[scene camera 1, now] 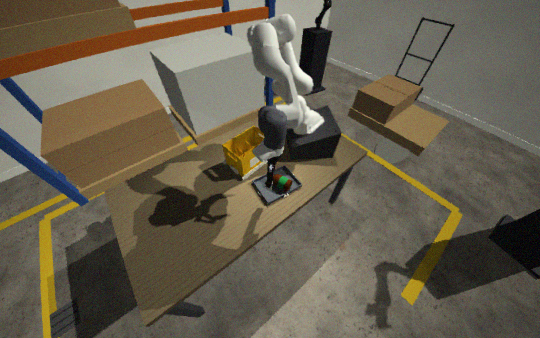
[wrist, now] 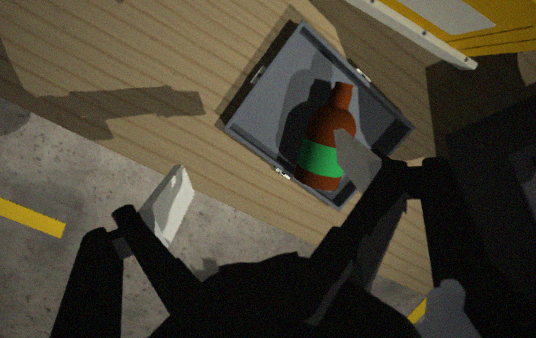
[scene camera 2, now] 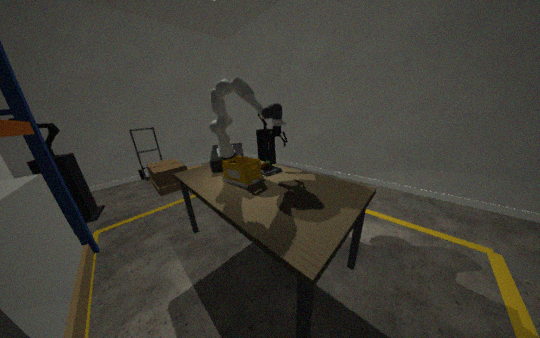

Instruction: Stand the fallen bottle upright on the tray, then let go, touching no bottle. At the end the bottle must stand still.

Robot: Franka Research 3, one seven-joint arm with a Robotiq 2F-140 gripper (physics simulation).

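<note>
The brown-orange bottle with a green band (scene camera 1: 283,183) (scene camera 2: 266,164) (wrist: 322,145) lies on its side in the grey tray (scene camera 1: 264,194) (wrist: 265,100). In the wrist view its neck points up the picture and its base is near the tray's lower wall. In scene camera 2 the tray (scene camera 2: 273,171) is partly hidden by the yellow crate. My gripper (scene camera 1: 270,177) (scene camera 2: 281,139) (wrist: 261,163) is open and empty, above the tray. In the wrist view its right fingertip overlaps the bottle's right side, and its left fingertip shows over the floor beyond the table edge.
A yellow crate (scene camera 1: 243,150) (scene camera 2: 242,171) (wrist: 495,42) stands close beside the tray on the wooden table (scene camera 1: 190,250) (scene camera 2: 320,235). The arm's black base block (scene camera 1: 315,140) is on the tray's other side. The table's long edge runs near the tray.
</note>
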